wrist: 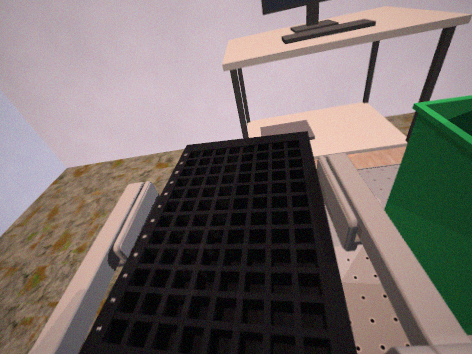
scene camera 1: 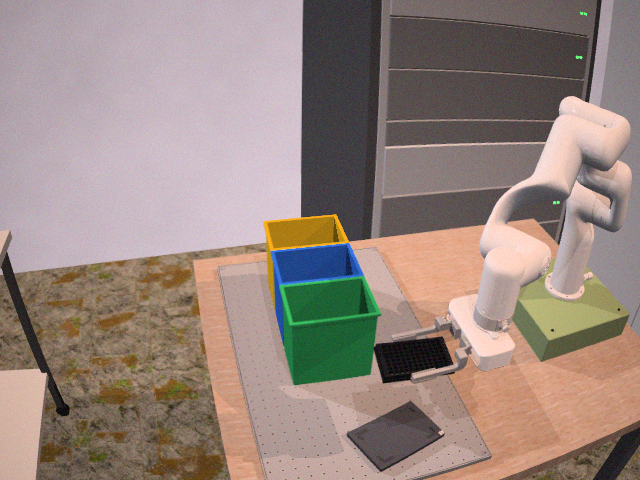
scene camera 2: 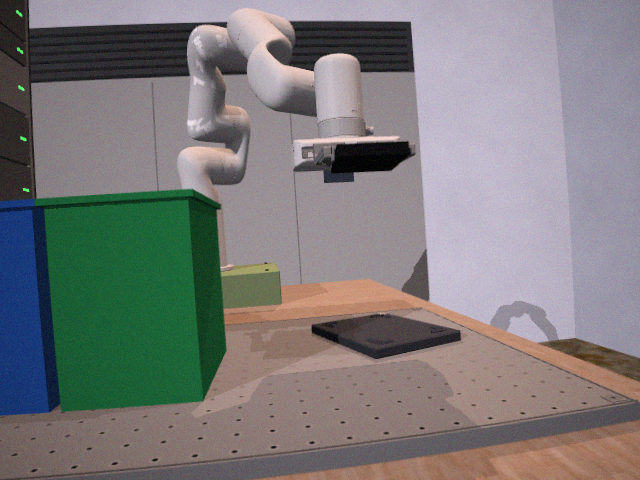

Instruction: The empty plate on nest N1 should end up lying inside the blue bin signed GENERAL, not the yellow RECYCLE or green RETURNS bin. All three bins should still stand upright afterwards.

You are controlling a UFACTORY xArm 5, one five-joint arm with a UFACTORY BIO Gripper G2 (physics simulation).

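Where they show: hand, tool point: [wrist: 232, 210] [scene camera 1: 413, 357] [scene camera 2: 366, 155]; arm's base, link origin: [scene camera 1: 564, 287].
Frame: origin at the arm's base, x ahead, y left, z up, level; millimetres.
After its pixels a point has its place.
Note:
My gripper [scene camera 1: 403, 358] @(z 171, x 602, y 253 mm) [wrist: 238, 200] @(z 171, x 602, y 253 mm) is shut on the long sides of the black gridded plate [scene camera 1: 419, 356] @(z 173, x 593, y 255 mm) [scene camera 2: 369, 157] @(z 162, x 641, y 245 mm) [wrist: 225, 220] @(z 168, x 600, y 257 mm). It holds the plate in the air, beside the green bin [scene camera 1: 330, 346] @(z 45, x 686, y 55 mm) [scene camera 2: 124, 299] @(z 31, x 758, y -10 mm) [wrist: 425, 200] @(z 29, x 702, y 53 mm). In the scene camera 2 view the plate shows higher than that bin's rim. The plate's wells look empty. The dark flat nest [scene camera 1: 395, 436] @(z -49, x 611, y 262 mm) [scene camera 2: 385, 335] @(z -48, x 649, y 248 mm) lies apart below. The blue bin [scene camera 1: 315, 263] @(z 78, x 647, y -191 mm) [scene camera 2: 20, 310] @(z 28, x 751, y -97 mm) stands upright between the green bin and the yellow bin [scene camera 1: 302, 232] @(z 82, x 643, y -321 mm). All three bins are upright. No sign text shows.
The bins and the nest stand on a perforated board [scene camera 1: 310, 423] @(z -61, x 759, y 166 mm) [scene camera 2: 320, 403] @(z -60, x 799, y 143 mm) on the wooden table [scene camera 1: 516, 413] @(z -73, x 321, y 290 mm). The arm's green base block [scene camera 1: 578, 325] @(z 1, x 59, y 153 mm) [scene camera 2: 253, 289] @(z -36, x 170, y 106 mm) stands at the table's far side. A desk with a monitor [wrist: 312, 12] stands beyond the table.

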